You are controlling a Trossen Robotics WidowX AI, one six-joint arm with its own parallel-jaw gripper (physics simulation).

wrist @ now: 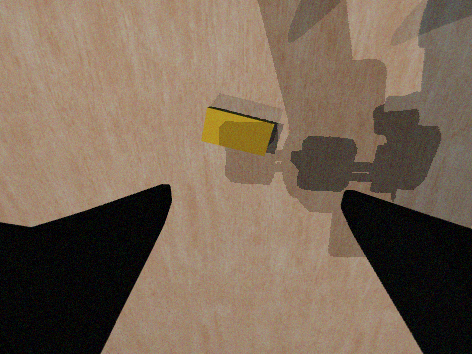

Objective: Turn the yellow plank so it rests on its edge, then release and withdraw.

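Observation:
The yellow plank [239,131] rests on the wooden table, a little above and left of the middle of the wrist view. Its broad yellow face is turned up towards the camera, with its long side running slightly down to the right. A thin dark side shows along its far edge and a dark end at its right. A shadow covers much of the yellow face. My gripper [256,195] is open, with nothing between its black fingers. The plank shows beyond the fingertips, between their lines and nearer the left one, apart from both.
The light wooden table [125,100] spreads under the plank and the fingers. Dark shadows of the arm fall across it, right of the plank and at the top. A greyer area runs down the right side; whether it is shadow or floor I cannot tell.

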